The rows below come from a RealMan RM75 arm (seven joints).
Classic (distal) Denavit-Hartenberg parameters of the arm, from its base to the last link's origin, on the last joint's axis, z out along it. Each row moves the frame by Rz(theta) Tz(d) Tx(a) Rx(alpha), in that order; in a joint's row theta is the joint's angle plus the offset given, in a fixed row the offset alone. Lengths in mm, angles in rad.
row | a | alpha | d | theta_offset
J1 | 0 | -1.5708 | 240.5 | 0
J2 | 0 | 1.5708 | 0 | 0
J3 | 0 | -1.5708 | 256 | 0
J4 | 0 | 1.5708 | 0 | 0
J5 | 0 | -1.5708 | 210 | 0
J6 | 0 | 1.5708 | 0 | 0
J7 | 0 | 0 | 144 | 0
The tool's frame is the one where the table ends.
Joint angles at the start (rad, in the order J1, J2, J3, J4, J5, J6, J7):
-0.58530 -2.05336 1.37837 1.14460 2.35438 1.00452 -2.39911
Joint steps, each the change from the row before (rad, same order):
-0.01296 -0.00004 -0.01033 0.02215 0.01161 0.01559 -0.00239
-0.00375 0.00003 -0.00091 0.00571 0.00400 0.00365 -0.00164
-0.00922 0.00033 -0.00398 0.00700 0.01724 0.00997 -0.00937
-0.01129 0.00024 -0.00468 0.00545 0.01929 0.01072 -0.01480
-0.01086 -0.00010 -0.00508 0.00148 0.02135 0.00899 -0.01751
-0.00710 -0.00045 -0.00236 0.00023 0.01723 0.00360 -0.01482
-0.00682 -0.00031 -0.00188 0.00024 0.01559 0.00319 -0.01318
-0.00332 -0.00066 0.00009 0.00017 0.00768 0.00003 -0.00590
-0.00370 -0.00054 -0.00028 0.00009 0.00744 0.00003 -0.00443
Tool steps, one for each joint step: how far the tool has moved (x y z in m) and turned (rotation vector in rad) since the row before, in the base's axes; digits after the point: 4 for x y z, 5 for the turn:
0.0084 0.0029 0.0045 0.00544 0.00522 -0.02156
0.0023 0.0007 0.0009 0.00087 0.00268 -0.00599
0.0029 0.0015 0.0019 0.00136 0.01117 -0.00307
0.0030 0.0018 0.0018 0.00198 0.01010 0.00148
0.0017 0.0018 0.0015 0.00303 0.01022 0.00747
0.0008 0.0013 0.0008 0.00435 0.00787 0.00719
0.0009 0.0013 0.0008 0.00408 0.00740 0.00578
0.0007 0.0006 0.0001 0.00238 0.00379 0.00134
0.0008 0.0007 0.0002 0.00237 0.00426 0.00000

